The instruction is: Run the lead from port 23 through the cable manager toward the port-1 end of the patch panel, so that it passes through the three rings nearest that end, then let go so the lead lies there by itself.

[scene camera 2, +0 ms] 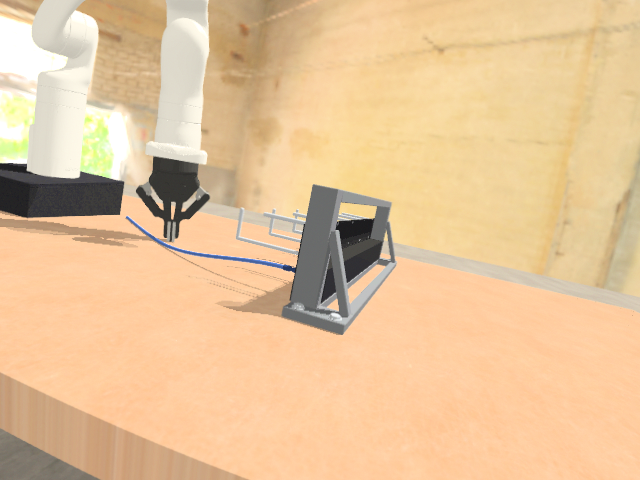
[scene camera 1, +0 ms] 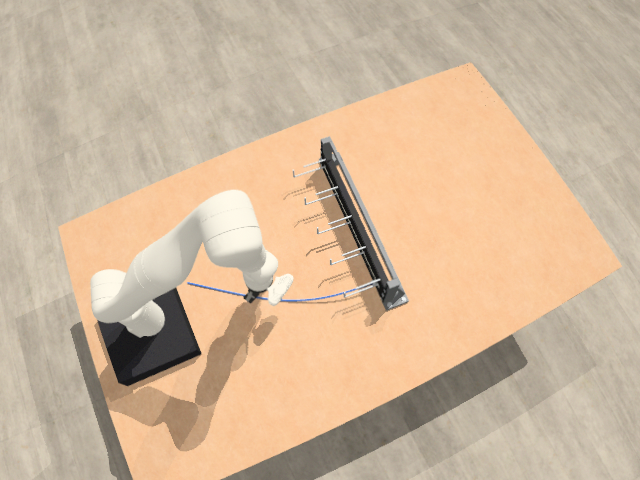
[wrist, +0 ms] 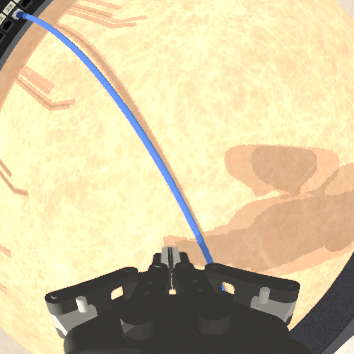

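Observation:
The blue lead point(scene camera 1: 310, 300) point(scene camera 2: 217, 256) point(wrist: 135, 123) is plugged in near the port-23 end of the patch panel point(scene camera 2: 312, 248) and curves toward the robot's base, its free end raised off the table. Ring fingers stick out from the panel; the ring point(scene camera 1: 344, 295) point(scene camera 2: 238, 222) nearest the plug has the lead running below it in scene view 2. The other rings, toward the port-1 end, have no lead in them. My gripper point(scene camera 1: 250, 298) point(scene camera 2: 171, 239) point(wrist: 169, 256) is shut, its fingertips together and empty. The lead passes close beside them, under the right finger's linkage in the wrist view.
The black robot base point(scene camera 1: 155, 356) point(scene camera 2: 77, 198) stands on the table point(scene camera 1: 491, 206) near the lead's free end. The far ring point(scene camera 1: 294, 173) is at the panel's opposite end. The panel's slanted brace point(scene camera 2: 338, 273) and foot are on the side away from the lead.

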